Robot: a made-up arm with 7 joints.
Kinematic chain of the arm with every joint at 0, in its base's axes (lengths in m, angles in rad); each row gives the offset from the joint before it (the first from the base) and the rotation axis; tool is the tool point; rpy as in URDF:
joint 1: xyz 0 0 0.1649 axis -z
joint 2: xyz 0 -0.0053 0.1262 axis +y
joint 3: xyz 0 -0.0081 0.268 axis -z
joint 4: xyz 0 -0.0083 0.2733 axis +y
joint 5: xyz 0 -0.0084 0.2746 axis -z
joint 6: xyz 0 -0.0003 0.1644 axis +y
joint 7: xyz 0 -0.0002 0.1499 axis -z
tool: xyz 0 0 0 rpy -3.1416 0 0
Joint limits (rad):
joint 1: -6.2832..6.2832
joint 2: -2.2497..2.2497
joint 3: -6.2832..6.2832
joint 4: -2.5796..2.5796
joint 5: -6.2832..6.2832
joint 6: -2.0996..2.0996
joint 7: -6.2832..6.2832
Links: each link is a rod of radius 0.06 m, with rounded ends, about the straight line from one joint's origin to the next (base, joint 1, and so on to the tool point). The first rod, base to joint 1, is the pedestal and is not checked.
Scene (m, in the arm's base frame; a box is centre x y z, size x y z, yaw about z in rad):
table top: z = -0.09
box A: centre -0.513 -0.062 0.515 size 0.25 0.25 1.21 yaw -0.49
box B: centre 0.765 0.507 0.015 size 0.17 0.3 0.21 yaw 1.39
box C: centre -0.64 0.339 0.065 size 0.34 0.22 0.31 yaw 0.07
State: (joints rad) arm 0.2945 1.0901 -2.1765 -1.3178 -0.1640 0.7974 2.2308
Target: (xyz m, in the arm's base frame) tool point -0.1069 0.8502 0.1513
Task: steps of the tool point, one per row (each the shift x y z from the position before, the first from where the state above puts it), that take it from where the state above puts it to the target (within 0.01 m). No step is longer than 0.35 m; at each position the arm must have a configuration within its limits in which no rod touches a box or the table.
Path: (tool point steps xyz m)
1: 0.1684 0.2597 -0.0024
2: 0.0716 0.3094 0.0092
3: -0.0429 0.3198 0.0214
4: -0.1337 0.2785 -0.0866
5: -0.2293 0.2123 -0.0767
6: -0.2922 0.1145 -0.0641
7: -0.3133 0.0012 -0.0491

